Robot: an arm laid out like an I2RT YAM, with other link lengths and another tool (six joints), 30 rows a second.
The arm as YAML. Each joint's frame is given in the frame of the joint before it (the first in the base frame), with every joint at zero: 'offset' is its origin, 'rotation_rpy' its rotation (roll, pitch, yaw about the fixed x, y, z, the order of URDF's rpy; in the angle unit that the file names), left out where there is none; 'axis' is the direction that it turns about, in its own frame. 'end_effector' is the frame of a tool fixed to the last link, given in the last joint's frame.
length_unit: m
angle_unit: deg
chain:
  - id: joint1
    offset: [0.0, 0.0, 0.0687]
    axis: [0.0, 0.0, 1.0]
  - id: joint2
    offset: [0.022, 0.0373, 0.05]
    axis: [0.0, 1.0, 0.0]
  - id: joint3
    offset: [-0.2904, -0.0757, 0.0]
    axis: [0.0, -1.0, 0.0]
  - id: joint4
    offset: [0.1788, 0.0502, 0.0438]
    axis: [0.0, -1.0, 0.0]
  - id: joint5
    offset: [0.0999, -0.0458, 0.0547]
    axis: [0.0, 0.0, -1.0]
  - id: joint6
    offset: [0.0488, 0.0, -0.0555]
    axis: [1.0, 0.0, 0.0]
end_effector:
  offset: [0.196, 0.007, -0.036]
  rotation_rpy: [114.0, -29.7, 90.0]
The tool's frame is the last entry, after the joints.
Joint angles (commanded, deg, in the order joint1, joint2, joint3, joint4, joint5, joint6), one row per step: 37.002 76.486 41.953 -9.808 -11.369 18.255; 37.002 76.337 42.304 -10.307 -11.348 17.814; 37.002 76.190 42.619 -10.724 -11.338 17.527; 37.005 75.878 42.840 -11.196 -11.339 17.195; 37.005 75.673 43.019 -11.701 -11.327 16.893; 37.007 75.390 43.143 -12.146 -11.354 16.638; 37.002 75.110 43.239 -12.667 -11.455 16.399; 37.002 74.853 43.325 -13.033 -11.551 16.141; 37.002 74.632 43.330 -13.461 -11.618 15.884; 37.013 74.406 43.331 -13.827 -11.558 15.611; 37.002 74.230 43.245 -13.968 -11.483 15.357; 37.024 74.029 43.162 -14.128 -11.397 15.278; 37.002 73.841 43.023 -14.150 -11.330 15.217
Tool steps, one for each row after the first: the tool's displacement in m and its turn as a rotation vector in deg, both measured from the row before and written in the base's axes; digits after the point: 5 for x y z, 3 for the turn. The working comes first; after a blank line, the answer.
Tool pose at each row, in the base's axes (x y z in m, rotation vector in deg; the steps are taken from these numbers as rounded here): 0.25549 0.23240 0.07724 -103.715 -108.212 -40.317; 0.25552 0.23201 0.07842 -103.527 -108.745 -40.322; 0.25561 0.23182 0.07971 -103.383 -109.095 -40.383; 0.25512 0.23125 0.08108 -103.195 -109.503 -40.461; 0.25431 0.23037 0.08143 -103.108 -109.854 -40.302; 0.25336 0.22963 0.08212 -102.966 -110.155 -40.244; 0.25180 0.22878 0.08236 -102.797 -110.413 -40.031; 0.25075 0.22830 0.08299 -102.572 -110.710 -39.980; 0.24918 0.22728 0.08261 -102.445 -110.988 -39.698; 0.24818 0.22611 0.08235 -102.413 -111.315 -39.519; 0.24771 0.22511 0.08206 -102.398 -111.614 -39.466; 0.24707 0.22428 0.08190 -102.444 -111.731 -39.418; 0.24678 0.22352 0.08182 -102.501 -111.798 -39.472

0.00003 -0.00039 0.00118 -0.206 -0.265 0.287; 0.00009 -0.00019 0.00129 -0.105 -0.206 0.189; -0.00049 -0.00057 0.00137 -0.110 -0.241 0.231; -0.00081 -0.00088 0.00035 -0.213 -0.083 0.198; -0.00095 -0.00074 0.00069 -0.120 -0.106 0.196; -0.00156 -0.00085 0.00024 -0.136 0.020 0.232; -0.00105 -0.00048 0.00063 -0.073 -0.091 0.246; -0.00157 -0.00102 -0.00038 -0.195 0.041 0.224; -0.00100 -0.00117 -0.00026 -0.236 -0.072 0.157; -0.00047 -0.00100 -0.00029 -0.183 -0.138 0.112; -0.00064 -0.00083 -0.00016 -0.108 -0.049 0.016; -0.00029 -0.00076 -0.00008 -0.048 -0.085 -0.027
